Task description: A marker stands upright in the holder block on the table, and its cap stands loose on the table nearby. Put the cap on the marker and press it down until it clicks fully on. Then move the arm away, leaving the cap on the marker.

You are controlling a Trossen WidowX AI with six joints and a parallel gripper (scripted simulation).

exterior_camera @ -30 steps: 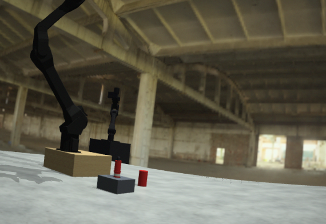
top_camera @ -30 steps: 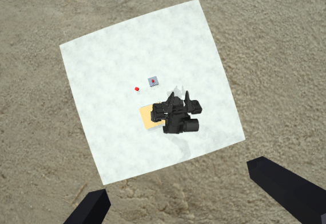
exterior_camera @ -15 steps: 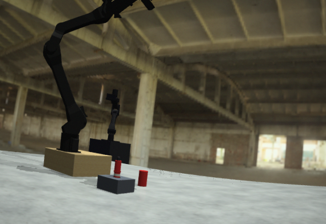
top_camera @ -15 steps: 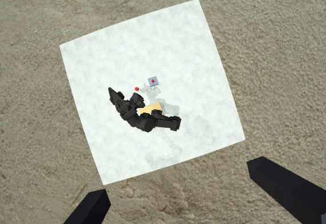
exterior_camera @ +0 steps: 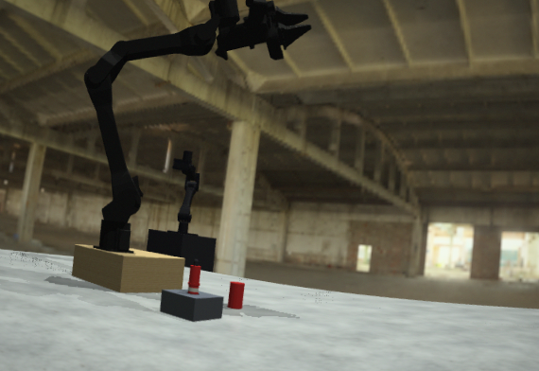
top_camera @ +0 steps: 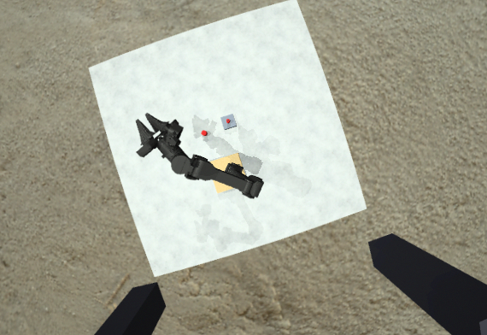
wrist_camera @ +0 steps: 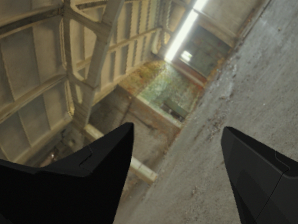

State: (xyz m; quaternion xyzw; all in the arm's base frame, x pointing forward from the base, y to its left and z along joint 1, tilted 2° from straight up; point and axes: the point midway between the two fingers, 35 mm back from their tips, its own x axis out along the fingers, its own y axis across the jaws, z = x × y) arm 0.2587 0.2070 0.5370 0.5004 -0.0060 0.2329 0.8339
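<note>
Now: the red cap 60 cm below my gripper tip, 10 cm to the right of it and 4 cm behind it. Also, from my gripper tip: dark grey holder block: 61 cm below, 25 cm to the right, 2 cm behind; light marker band: 58 cm below, 25 cm to the right, 2 cm behind.
</note>
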